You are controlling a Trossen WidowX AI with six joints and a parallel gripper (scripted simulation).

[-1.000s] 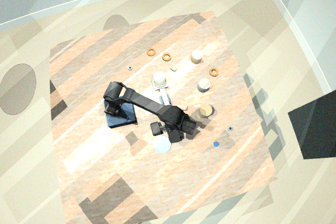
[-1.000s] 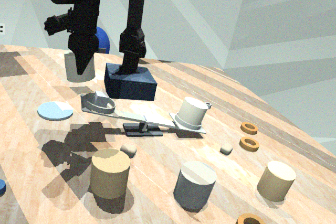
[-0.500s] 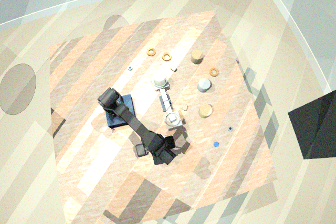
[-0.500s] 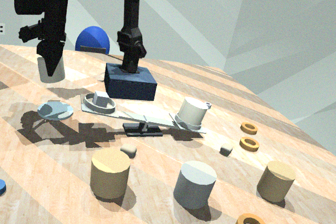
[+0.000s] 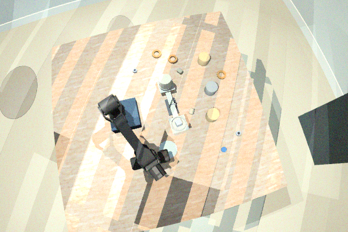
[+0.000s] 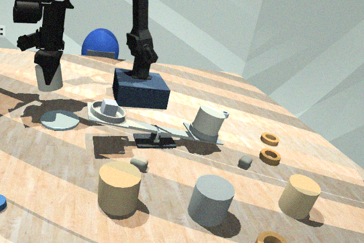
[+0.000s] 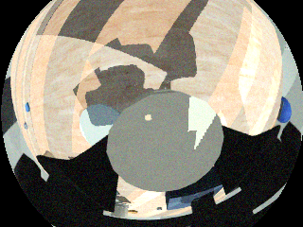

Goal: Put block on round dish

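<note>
Now: the small pale block 200 mm ahead of my gripper tip, 140 mm to the left of it and 10 mm above it. From my gripper tip the other things lie so: grey cylinder (450 mm ahead, 280 mm to the left, 40 mm below); then blue disc (390 mm ahead, 90 mm to the right, 70 mm below); then light blue round dish (100 mm ahead, 30 mm to the left, 70 mm below).
</note>
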